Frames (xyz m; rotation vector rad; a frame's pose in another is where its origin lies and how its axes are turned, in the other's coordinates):
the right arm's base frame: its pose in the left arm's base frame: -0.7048 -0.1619 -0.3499 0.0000 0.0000 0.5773
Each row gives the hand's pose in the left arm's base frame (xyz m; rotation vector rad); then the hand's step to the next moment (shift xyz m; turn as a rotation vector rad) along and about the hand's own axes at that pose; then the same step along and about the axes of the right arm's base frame.
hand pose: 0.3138 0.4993 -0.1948 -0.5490 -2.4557 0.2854
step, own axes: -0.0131 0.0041 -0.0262 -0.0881 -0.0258 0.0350
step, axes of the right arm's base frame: 0.0222 -0.0147 0.0129 -0.0057 -0.0739 -0.0645
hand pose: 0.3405 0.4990 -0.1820 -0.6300 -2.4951 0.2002
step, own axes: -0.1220 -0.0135 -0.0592 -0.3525 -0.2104 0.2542
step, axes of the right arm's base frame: 0.0601 -0.1222 -0.0053 -0.1627 -0.3181 -0.3249
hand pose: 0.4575 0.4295 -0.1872 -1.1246 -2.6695 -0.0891
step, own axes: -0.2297 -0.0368 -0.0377 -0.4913 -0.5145 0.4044
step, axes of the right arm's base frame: 0.0095 -0.2347 -0.0185 -0.4476 -0.4757 -0.4930
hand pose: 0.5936 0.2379 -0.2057 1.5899 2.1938 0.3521
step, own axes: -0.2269 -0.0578 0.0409 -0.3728 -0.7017 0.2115
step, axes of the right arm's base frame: -0.1022 -0.2136 -0.0212 -0.6494 -0.2739 -0.4235
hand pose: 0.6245 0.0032 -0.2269 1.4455 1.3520 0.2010
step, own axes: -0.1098 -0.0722 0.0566 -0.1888 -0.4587 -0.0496
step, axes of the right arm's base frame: -0.1073 -0.0925 -0.0203 -0.4413 0.0106 -0.2316
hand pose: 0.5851 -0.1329 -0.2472 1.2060 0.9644 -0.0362
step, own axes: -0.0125 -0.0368 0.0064 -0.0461 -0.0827 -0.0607
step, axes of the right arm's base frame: -0.0326 -0.0094 -0.0200 -0.0926 0.0530 -0.0354
